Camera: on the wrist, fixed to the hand. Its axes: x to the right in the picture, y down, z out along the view.
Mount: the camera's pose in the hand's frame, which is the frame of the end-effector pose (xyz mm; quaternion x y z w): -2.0 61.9 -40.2 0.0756 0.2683 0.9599 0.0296
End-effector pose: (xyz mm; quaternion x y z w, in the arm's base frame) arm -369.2 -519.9 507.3 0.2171 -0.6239 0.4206 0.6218
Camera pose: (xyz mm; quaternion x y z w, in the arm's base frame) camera -394.2 -454.3 484.5 0.6583 0.0282 -0.7148 0.2344
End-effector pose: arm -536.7 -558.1 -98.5 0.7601 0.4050 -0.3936 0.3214
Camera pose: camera -470.1 -555.2 -66.8 0.5412 -0.6612 0.4702 0.2212
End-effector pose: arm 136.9 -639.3 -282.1 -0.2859 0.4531 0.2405 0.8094
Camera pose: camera 71.9 -622.3 -312.6 -0.4231 -0.5232 -0.6731 0.3069
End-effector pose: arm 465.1 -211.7 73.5 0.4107 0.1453 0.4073 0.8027
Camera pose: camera 407.9 -171.0 96.5 -0.1030 0.1438 -0.8818 0.4372
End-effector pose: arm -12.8 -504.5 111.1 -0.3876 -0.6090 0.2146 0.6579
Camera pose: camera 37.5 -478.4 63.8 -0.6039 0.5468 0.5799 0.0062
